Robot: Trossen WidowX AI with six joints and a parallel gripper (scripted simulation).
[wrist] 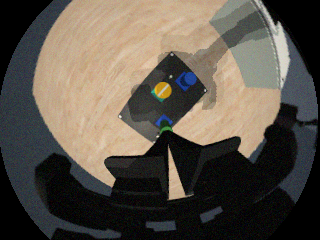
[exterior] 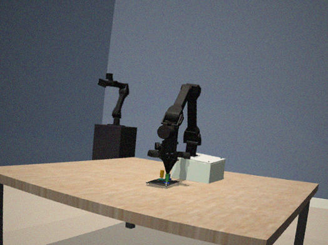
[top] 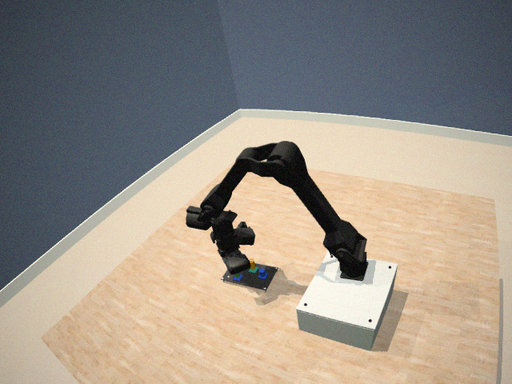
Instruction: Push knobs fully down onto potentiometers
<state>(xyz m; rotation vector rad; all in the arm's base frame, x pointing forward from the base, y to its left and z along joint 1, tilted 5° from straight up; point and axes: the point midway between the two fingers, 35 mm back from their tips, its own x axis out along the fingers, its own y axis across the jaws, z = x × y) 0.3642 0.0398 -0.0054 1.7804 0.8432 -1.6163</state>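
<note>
Right now my gripper tip is 1 cm above the green knob. Round my gripper tip: orange knob 4 cm behind, 4 cm to the right, 1 cm below.
</note>
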